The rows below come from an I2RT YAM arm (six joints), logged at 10 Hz.
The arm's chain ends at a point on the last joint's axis. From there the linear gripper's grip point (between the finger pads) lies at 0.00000 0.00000 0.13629 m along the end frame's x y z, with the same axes.
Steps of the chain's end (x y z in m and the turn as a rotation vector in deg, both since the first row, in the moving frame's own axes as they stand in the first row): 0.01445 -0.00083 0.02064 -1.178 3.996 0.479; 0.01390 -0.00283 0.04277 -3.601 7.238 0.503; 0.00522 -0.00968 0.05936 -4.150 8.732 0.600; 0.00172 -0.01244 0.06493 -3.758 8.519 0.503; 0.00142 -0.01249 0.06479 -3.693 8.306 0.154; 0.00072 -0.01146 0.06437 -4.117 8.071 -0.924; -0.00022 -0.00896 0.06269 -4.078 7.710 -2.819; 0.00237 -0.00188 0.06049 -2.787 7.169 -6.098; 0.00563 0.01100 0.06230 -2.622 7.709 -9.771; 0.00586 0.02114 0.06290 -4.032 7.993 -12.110
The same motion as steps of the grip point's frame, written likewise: 0.02394 0.00201 0.02028 -1.178 3.996 0.479; 0.03102 0.00578 0.04142 -3.601 7.238 0.503; 0.02584 0.00025 0.05742 -4.150 8.732 0.600; 0.02186 -0.00345 0.06313 -3.758 8.519 0.503; 0.02108 -0.00372 0.06308 -3.693 8.306 0.154; 0.01992 -0.00186 0.06267 -4.117 8.071 -0.924; 0.01828 0.00025 0.06111 -4.078 7.710 -2.819; 0.01969 0.00381 0.05926 -2.787 7.169 -6.098; 0.02435 0.01563 0.06093 -2.622 7.709 -9.771; 0.02566 0.02862 0.06125 -4.032 7.993 -12.110
